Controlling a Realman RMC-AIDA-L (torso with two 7-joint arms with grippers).
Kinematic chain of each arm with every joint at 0, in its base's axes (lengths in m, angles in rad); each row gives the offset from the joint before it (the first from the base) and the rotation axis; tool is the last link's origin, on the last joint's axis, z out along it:
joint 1: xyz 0 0 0.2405 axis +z
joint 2: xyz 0 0 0 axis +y
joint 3: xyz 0 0 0.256 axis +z
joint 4: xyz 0 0 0 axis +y
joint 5: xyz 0 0 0.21 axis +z
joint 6: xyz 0 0 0 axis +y
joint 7: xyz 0 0 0.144 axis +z
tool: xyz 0 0 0
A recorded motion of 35 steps. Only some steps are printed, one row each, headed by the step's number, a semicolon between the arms.
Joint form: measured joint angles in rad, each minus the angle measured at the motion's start. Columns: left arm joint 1, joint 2, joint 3, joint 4, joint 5, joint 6, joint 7; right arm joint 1, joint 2, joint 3, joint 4, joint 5, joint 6, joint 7.
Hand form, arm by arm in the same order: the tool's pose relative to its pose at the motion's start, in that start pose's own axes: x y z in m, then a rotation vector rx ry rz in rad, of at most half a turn. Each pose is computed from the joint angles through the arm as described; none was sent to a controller.
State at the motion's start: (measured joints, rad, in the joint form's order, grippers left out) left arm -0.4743 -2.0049 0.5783 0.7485 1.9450 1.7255 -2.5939; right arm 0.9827 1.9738 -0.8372 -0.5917 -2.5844 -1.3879 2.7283
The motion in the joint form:
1: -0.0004 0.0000 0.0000 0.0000 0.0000 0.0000 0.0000; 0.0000 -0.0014 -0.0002 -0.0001 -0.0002 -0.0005 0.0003
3: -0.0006 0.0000 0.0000 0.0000 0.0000 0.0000 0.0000; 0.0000 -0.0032 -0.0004 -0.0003 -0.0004 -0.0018 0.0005
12: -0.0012 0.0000 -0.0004 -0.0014 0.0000 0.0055 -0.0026; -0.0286 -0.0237 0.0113 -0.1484 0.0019 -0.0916 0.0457
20: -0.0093 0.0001 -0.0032 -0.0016 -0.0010 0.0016 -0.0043; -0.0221 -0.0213 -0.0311 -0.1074 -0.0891 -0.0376 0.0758
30: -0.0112 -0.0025 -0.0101 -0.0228 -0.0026 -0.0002 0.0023; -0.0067 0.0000 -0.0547 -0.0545 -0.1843 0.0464 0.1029
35: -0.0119 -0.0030 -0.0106 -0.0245 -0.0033 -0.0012 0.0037; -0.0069 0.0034 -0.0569 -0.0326 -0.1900 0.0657 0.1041
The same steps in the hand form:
1: 0.0001 0.0001 0.0001 -0.0002 -0.0002 0.0003; -0.0002 -0.0004 -0.0005 0.0012 -0.0003 0.0002
3: 0.0001 0.0002 0.0002 -0.0002 -0.0003 0.0005; -0.0004 -0.0008 -0.0013 0.0024 -0.0003 0.0003
12: -0.0006 0.0006 0.0004 -0.0039 -0.0052 -0.0030; -0.0105 -0.0032 -0.0346 0.0173 -0.0505 0.0043
20: 0.0019 0.0025 0.0021 -0.0067 -0.0026 0.0014; -0.0060 -0.0163 -0.0247 0.1299 -0.0131 0.0125
30: -0.0001 0.0004 0.0042 -0.0187 -0.0006 -0.0122; -0.0031 -0.0243 -0.0092 0.2285 0.0024 0.0100
35: 0.0000 0.0004 0.0046 -0.0201 0.0001 -0.0120; -0.0003 -0.0265 -0.0042 0.2339 0.0082 0.0160

